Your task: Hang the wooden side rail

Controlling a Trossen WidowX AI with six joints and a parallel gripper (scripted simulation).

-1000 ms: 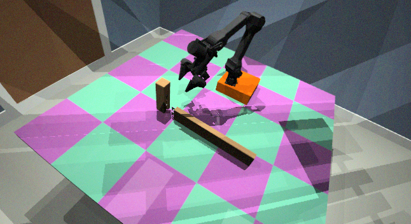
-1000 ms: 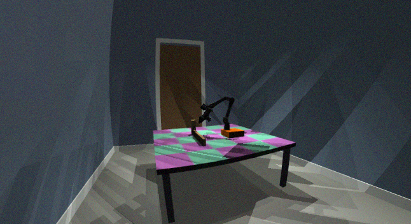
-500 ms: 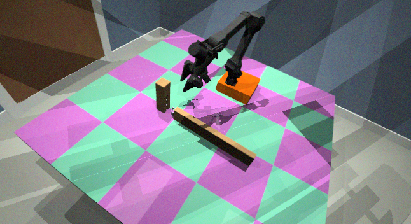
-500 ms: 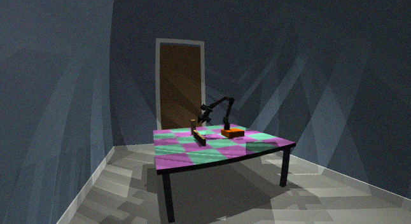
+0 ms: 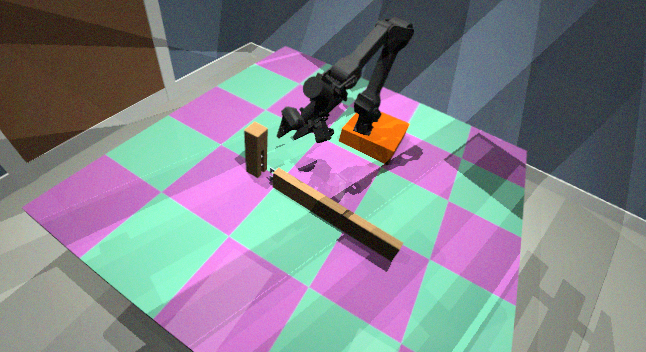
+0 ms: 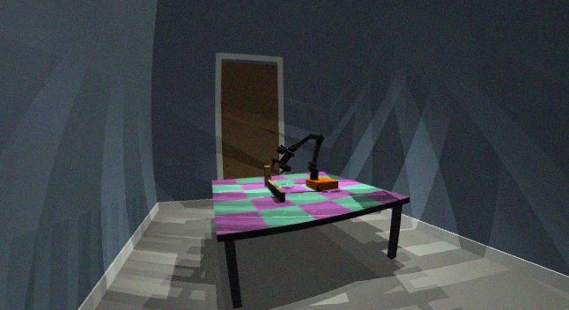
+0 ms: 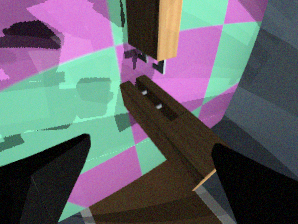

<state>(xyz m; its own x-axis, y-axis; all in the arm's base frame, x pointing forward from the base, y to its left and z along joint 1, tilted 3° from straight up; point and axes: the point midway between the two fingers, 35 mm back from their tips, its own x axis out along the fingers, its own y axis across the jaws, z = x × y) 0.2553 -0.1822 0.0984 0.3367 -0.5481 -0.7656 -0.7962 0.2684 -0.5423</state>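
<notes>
Now: gripper tip 8 cm to the left of the wooden headboard post, 5 cm above it and 4 cm short of it.
</notes>
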